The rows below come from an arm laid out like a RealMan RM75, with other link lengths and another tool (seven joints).
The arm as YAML. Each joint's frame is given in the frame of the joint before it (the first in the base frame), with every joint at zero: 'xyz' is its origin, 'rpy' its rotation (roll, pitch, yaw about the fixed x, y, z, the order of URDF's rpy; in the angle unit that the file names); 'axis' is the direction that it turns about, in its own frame. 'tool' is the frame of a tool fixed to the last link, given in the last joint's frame.
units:
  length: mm
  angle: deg
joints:
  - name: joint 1
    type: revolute
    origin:
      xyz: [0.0, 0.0, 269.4]
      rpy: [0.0, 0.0, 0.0]
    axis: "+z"
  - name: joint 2
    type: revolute
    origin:
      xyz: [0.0, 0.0, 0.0]
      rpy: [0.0, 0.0, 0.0]
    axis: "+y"
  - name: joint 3
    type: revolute
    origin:
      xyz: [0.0, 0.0, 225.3]
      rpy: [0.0, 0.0, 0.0]
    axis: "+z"
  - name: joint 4
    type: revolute
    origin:
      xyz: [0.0, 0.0, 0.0]
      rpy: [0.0, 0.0, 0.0]
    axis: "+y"
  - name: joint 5
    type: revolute
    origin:
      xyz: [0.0, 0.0, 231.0]
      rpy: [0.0, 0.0, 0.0]
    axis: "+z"
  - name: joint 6
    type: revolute
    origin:
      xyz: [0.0, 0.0, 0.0]
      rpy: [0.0, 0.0, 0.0]
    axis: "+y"
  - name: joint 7
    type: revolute
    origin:
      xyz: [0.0, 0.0, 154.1]
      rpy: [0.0, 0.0, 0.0]
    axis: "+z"
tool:
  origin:
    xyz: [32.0, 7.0, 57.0]
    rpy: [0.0, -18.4, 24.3]
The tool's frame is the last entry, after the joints.
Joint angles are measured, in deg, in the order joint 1, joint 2, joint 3, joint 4, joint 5, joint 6, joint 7. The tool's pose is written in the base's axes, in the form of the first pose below.
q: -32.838 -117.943 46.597 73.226 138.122 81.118 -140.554
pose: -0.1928 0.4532 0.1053 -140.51 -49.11 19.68
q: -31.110 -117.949 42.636 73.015 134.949 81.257 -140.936
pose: -0.2055 0.4495 0.1221 -138.39 -54.21 13.04
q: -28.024 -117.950 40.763 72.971 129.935 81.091 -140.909
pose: -0.2169 0.4411 0.1339 -136.92 -57.95 6.26
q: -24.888 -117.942 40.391 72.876 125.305 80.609 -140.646
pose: -0.2265 0.4324 0.1408 -135.74 -60.39 1.16
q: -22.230 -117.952 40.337 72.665 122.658 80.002 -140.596
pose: -0.2389 0.4243 0.1447 -134.24 -62.93 -1.46
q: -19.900 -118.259 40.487 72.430 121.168 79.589 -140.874
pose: -0.2515 0.4159 0.1441 -133.03 -65.86 -2.98
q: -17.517 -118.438 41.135 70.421 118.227 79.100 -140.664
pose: -0.2641 0.4066 0.1371 -132.72 -69.56 -6.09
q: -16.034 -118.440 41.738 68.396 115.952 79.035 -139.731
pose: -0.2720 0.3995 0.1298 -133.13 -71.60 -8.19
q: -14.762 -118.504 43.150 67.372 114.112 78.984 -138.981
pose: -0.2742 0.3940 0.1218 -134.12 -72.38 -9.28
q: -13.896 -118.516 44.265 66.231 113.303 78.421 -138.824
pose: -0.2793 0.3904 0.1146 -134.27 -73.93 -9.60
